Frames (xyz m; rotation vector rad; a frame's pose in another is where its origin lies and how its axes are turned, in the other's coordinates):
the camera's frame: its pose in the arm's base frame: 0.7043 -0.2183 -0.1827 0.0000 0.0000 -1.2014
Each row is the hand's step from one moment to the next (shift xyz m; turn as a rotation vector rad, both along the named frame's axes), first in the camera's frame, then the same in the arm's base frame.
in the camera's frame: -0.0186 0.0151 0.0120 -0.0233 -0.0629 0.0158
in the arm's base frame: 0.0074 0.0228 0.0120 -0.0671 -0.0010 0.0158
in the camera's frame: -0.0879 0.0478 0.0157 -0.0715 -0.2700 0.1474
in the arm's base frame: 0.0128 0.0992 0.0157 -0.2776 -0.0308 0.1474
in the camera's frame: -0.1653 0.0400 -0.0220 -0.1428 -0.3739 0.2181
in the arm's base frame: -0.0224 0.1686 -0.0220 -0.4002 -0.0018 0.2181
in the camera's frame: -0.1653 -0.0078 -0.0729 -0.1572 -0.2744 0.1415
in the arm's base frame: -0.0670 0.1513 -0.0729 -0.3126 0.0475 0.1415
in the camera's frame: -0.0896 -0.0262 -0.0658 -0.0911 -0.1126 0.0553
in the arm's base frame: -0.0568 0.0741 -0.0658 -0.1379 0.0443 0.0553
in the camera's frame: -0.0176 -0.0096 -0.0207 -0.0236 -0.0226 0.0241
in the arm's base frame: -0.0153 0.0129 -0.0207 -0.0296 0.0138 0.0241
